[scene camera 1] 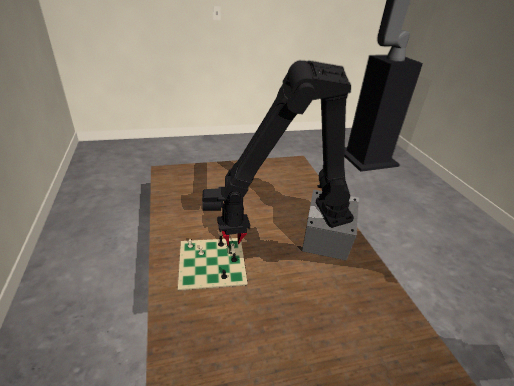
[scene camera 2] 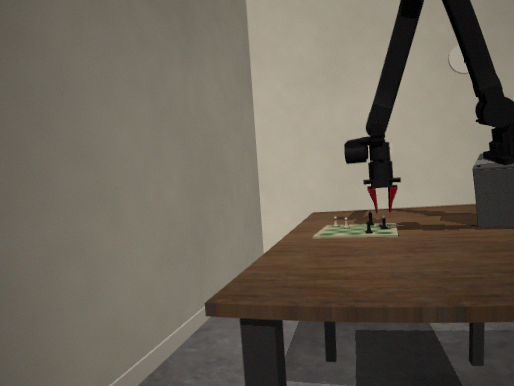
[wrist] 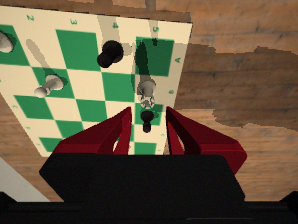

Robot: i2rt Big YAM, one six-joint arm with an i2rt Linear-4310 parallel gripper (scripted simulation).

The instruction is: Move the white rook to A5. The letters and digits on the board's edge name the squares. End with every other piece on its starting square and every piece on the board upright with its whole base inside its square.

In view: the gripper (scene camera 2: 383, 212).
The gripper shows as well in the wrist view (wrist: 148, 111).
